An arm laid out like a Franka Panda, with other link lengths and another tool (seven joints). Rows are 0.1 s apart.
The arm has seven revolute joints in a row. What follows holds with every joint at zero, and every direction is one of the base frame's. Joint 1 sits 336.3 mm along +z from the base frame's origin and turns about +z. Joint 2 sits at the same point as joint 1 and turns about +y. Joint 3 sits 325.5 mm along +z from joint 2 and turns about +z. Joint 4 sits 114.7 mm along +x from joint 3 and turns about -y. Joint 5 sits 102.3 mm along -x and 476.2 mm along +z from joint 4 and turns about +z. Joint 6 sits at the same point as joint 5 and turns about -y. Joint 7 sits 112.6 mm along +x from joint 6 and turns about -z. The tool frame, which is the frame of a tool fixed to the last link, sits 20 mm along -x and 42 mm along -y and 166.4 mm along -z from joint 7; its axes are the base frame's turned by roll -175, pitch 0 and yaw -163.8 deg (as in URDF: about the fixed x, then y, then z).
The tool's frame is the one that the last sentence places.
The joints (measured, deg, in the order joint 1, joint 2, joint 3, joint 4, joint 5, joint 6, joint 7), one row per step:
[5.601, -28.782, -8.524, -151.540, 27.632, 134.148, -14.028]
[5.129, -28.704, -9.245, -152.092, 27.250, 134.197, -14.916]
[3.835, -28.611, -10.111, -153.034, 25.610, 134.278, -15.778]
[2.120, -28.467, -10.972, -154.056, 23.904, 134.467, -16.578]
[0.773, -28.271, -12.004, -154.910, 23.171, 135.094, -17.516]
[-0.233, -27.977, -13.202, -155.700, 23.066, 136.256, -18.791]
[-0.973, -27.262, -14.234, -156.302, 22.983, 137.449, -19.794]
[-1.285, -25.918, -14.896, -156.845, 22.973, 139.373, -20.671]
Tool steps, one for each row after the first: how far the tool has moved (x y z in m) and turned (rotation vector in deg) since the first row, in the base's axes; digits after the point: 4 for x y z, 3 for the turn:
[-0.0032, -0.0105, -0.0066, -0.193, 0.273, -0.087]
[-0.0098, -0.0302, -0.0171, -1.312, 0.962, -0.411]
[-0.0182, -0.0531, -0.0284, -2.436, 1.766, -1.165]
[-0.0254, -0.0735, -0.0381, -2.844, 2.040, -2.304]
[-0.0314, -0.0922, -0.0473, -2.960, 1.768, -3.536]
[-0.0366, -0.1075, -0.0580, -3.157, 1.808, -4.640]
[-0.0393, -0.1179, -0.0717, -3.812, 1.867, -5.446]

